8 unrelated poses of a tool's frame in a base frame.
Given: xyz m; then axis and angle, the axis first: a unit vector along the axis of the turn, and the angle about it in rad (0 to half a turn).
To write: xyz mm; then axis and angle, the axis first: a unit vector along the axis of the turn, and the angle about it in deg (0 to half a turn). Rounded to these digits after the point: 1 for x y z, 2 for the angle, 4 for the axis.
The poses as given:
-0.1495, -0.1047, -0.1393, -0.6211, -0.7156, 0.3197, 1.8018
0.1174, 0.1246, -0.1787, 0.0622, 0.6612, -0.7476, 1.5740
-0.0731, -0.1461, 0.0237, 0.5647, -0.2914, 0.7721, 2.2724
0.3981, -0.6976, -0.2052, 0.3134, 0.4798, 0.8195, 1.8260
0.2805, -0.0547, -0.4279, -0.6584, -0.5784, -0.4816, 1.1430
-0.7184, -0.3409, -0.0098, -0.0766, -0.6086, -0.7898, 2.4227
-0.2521, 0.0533, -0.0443, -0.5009, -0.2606, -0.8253, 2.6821
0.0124, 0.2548, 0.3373, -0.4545, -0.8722, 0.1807, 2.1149
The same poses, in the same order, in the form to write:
-149.5, -104.7, -139.3, -0.6211, -0.7156, 0.3197, 103.24
117.4, 124.6, -178.7, 0.0622, 0.6612, -0.7476, 90.18
-73.1, -146.1, 23.7, 0.5647, -0.2914, 0.7721, 130.20
398.1, -697.6, -205.2, 0.3134, 0.4798, 0.8195, 104.62
280.5, -54.7, -427.9, -0.6584, -0.5784, -0.4816, 65.49
-718.4, -340.9, -9.8, -0.0766, -0.6086, -0.7898, 138.81
-252.1, 53.3, -44.3, -0.5009, -0.2606, -0.8253, 153.67
12.4, 254.8, 337.3, -0.4545, -0.8722, 0.1807, 121.17

